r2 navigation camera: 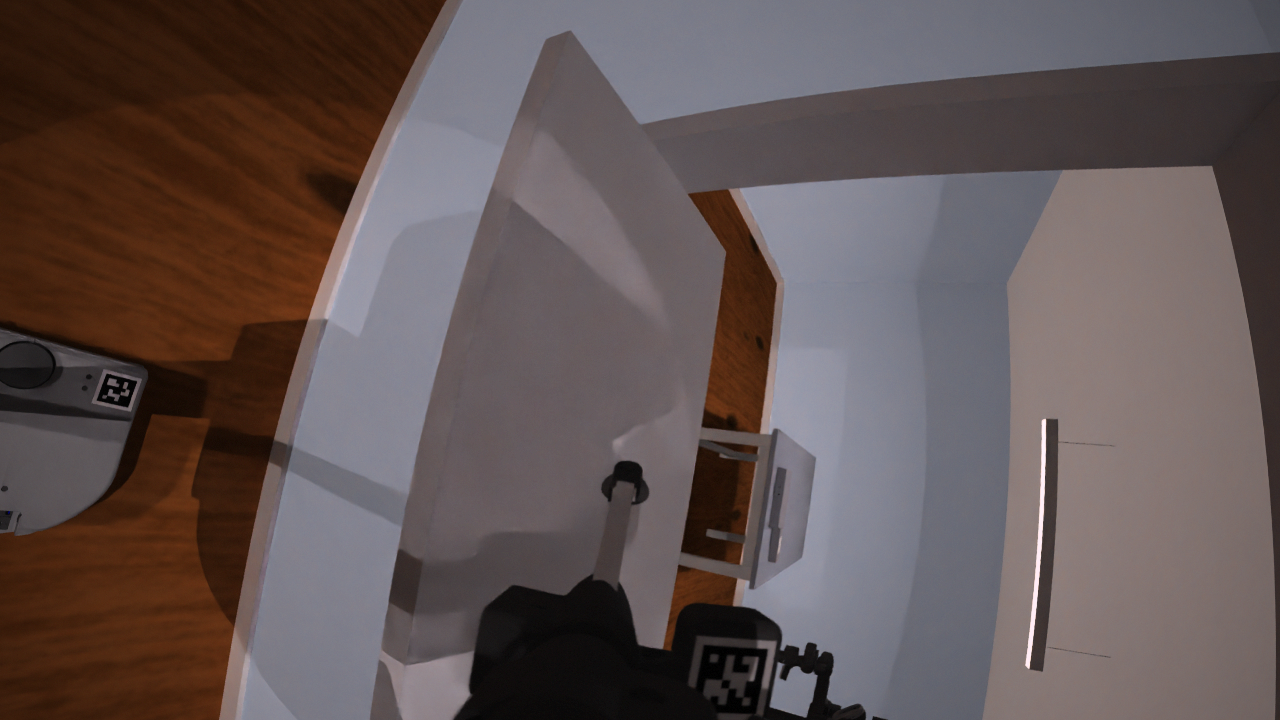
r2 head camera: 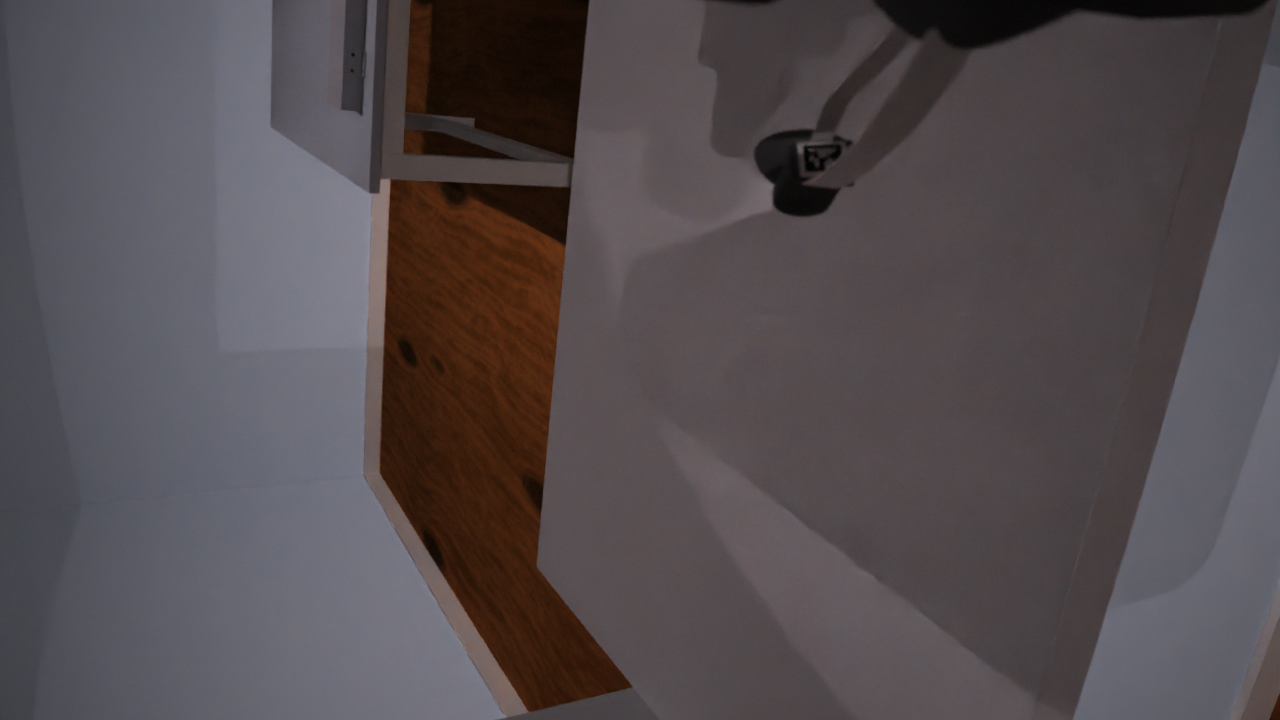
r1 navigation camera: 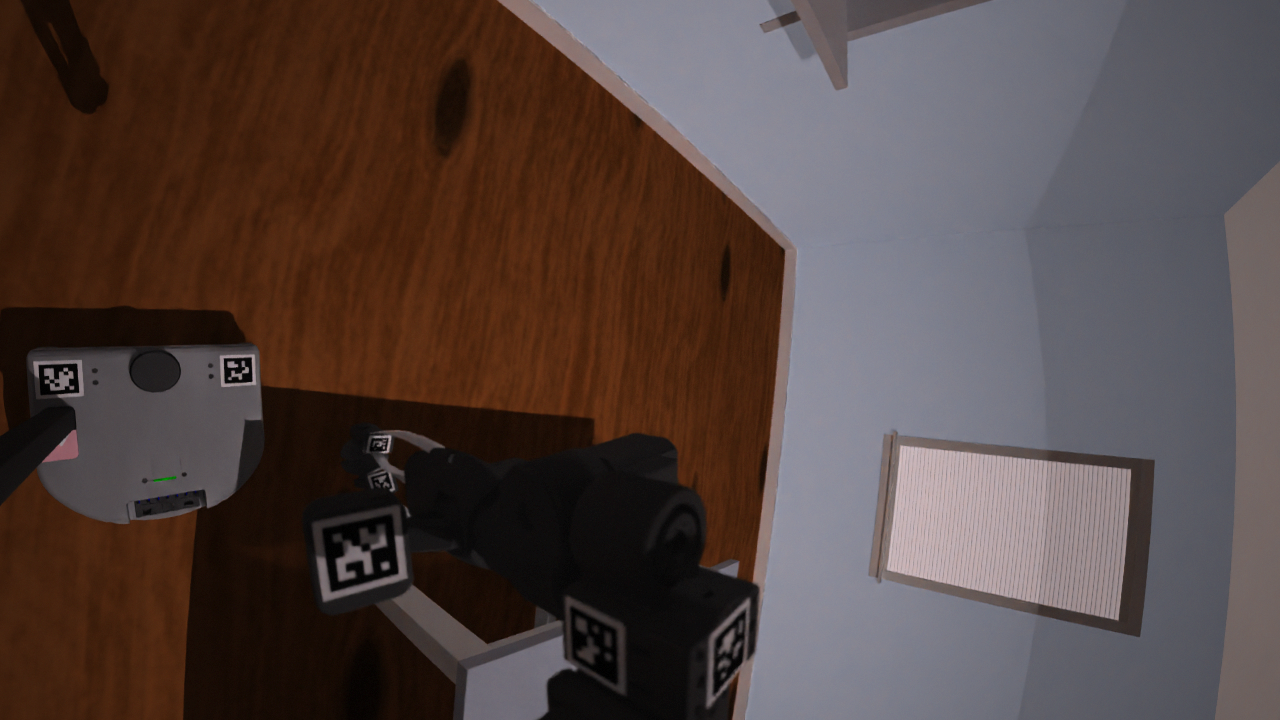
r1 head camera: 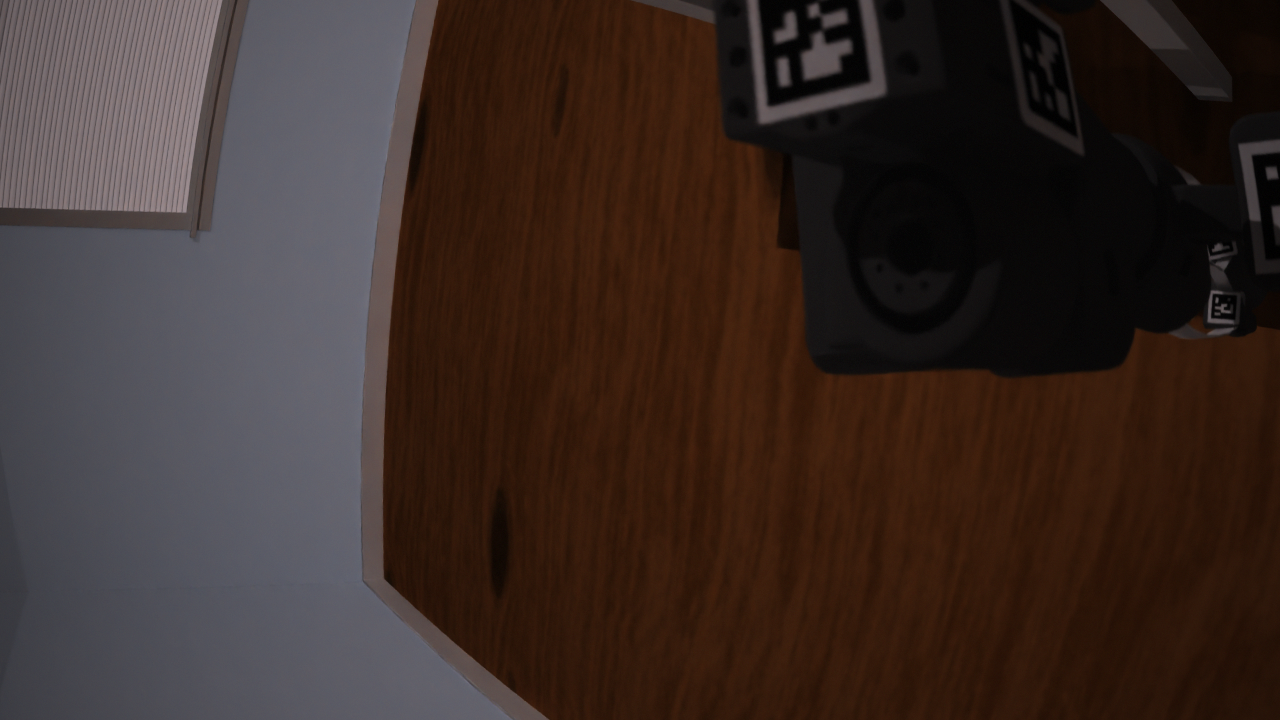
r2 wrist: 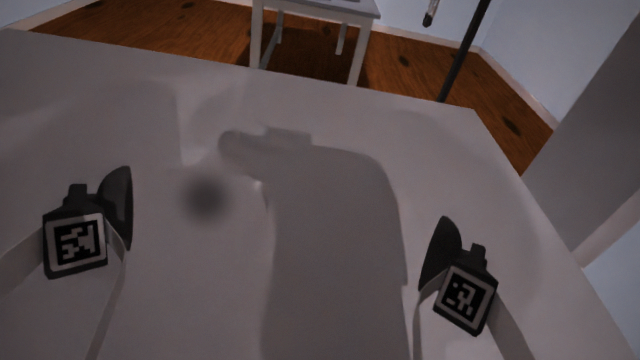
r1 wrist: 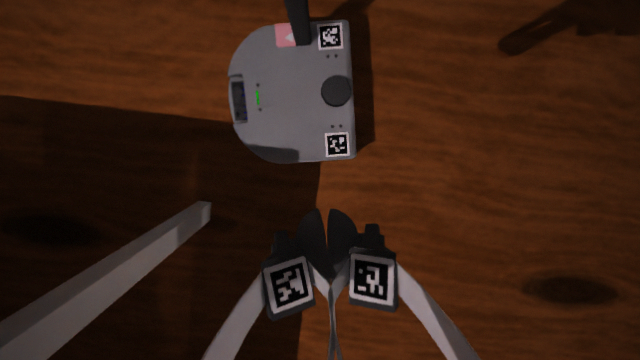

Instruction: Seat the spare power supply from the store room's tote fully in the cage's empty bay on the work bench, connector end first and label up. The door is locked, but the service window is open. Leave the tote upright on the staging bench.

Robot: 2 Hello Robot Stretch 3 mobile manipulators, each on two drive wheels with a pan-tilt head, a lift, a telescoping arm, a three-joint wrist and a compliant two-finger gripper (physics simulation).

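My r1 gripper is shut, its fingertips together with nothing between them. It hangs above the wood floor. My r2 gripper is open and empty, above the broad pale sill of the service window. Beyond the sill stands a pale bench with a flat grey object on it, too small to identify. The spare power supply and the tote do not show in any view.
A bench corner lies beneath the r1 wrist, and a pale leg shows left of the r1 fingers. The r1 base is on the floor. A blinded window is on the wall. A dark mast rises beyond the sill.
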